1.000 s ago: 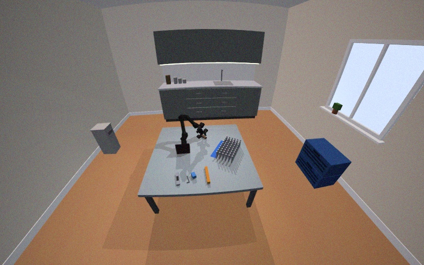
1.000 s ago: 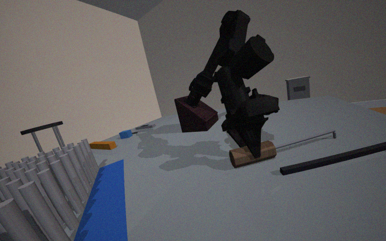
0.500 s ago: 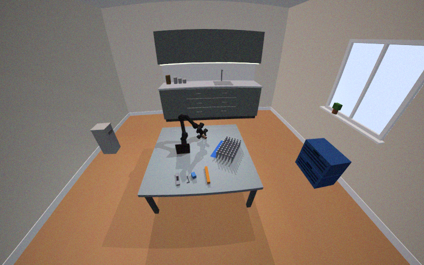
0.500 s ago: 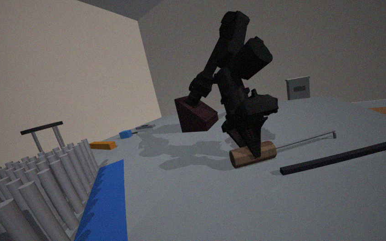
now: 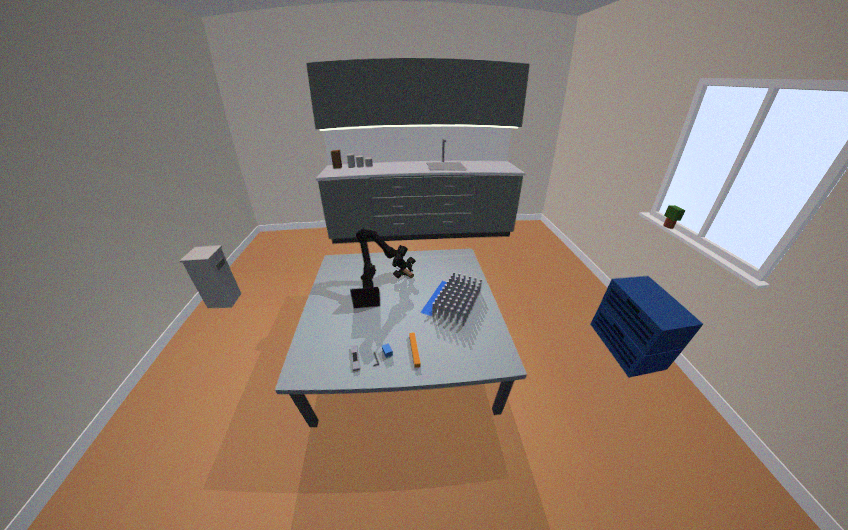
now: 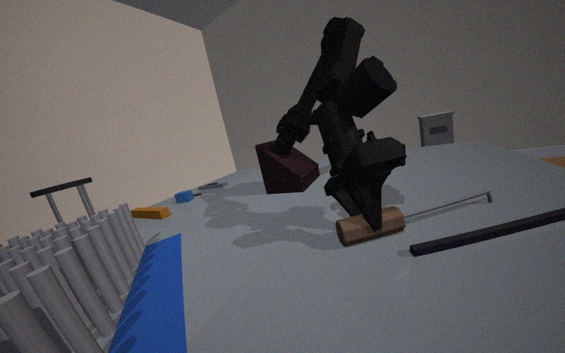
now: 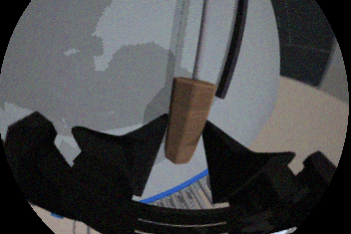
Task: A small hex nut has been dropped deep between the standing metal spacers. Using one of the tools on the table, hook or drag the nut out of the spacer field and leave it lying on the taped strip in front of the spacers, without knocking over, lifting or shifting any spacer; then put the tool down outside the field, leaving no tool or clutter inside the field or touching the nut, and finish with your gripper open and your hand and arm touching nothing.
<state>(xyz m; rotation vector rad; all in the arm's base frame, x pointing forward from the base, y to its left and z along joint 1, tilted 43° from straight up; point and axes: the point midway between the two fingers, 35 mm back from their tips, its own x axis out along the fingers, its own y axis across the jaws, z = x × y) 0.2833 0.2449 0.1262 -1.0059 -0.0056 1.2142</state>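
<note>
Right now the hook tool is 50 mm behind my gripper tip and 90 mm to the left of it. From my gripper tip the other things lie so: hex nut (320 mm ahead, 340 mm to the right, 10 mm below); blue taped strip (160 mm ahead, 290 mm to the right, 10 mm below); orange block (50 mm behind, 720 mm to the right).
</note>
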